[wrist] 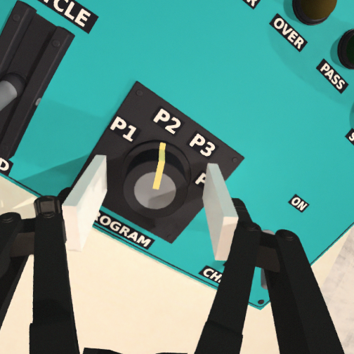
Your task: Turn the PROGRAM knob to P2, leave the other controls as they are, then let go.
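Observation:
The PROGRAM knob is round and dark with a grey cap, on a black square plate near the middle of the wrist view. Its yellow pointer line points up at the P2 label. P1 is to the left and P3 to the right; the fourth label is partly hidden by the right finger. My gripper is open, with one pale finger pad on each side of the knob and a visible gap between each pad and the knob.
A lever in a black slotted housing is at the left. Round OVER and PASS controls are at the upper right. The CHECK switch, near the ON label, is mostly hidden behind the right finger. The teal panel's lower edge runs below the knob.

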